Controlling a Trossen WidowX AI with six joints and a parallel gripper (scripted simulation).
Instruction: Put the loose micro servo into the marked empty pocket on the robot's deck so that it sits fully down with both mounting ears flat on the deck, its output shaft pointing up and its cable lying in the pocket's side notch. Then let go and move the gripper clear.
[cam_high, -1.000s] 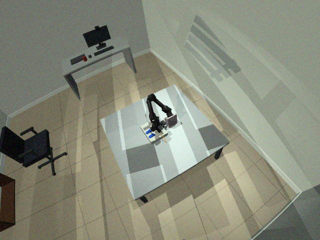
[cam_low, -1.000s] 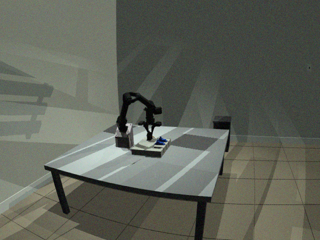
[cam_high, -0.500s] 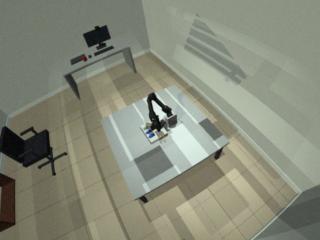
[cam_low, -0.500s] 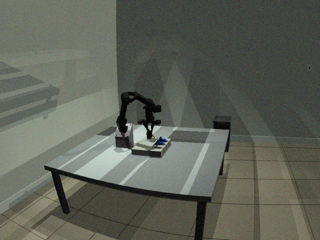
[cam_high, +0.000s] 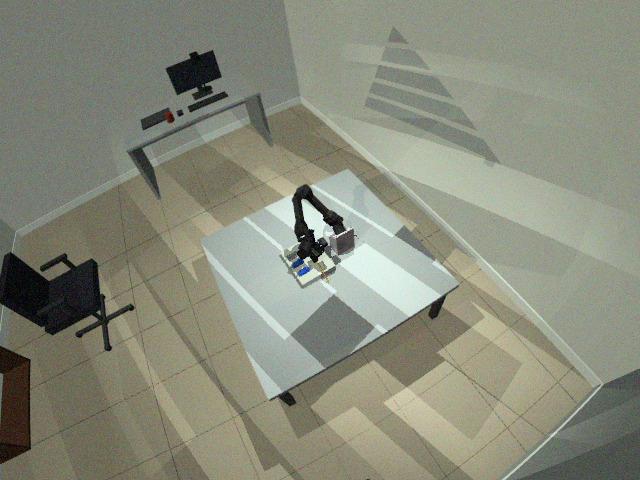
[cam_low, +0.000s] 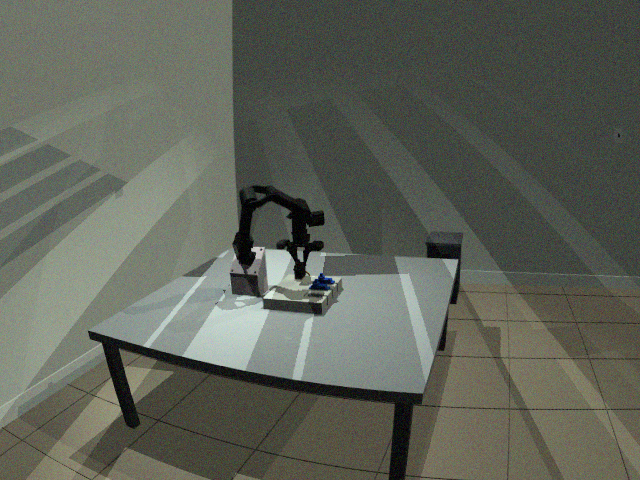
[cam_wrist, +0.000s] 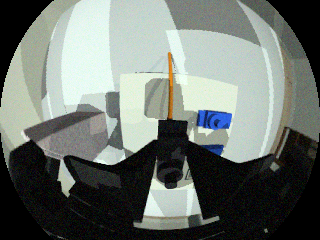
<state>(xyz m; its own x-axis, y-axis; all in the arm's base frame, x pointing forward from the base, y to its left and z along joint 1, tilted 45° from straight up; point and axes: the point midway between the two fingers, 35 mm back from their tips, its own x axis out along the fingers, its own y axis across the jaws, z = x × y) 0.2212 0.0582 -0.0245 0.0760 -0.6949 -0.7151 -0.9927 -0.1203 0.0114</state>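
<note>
My gripper tip is 1 cm past the white deck, 6 cm to the left of it and 10 cm above it.
</note>
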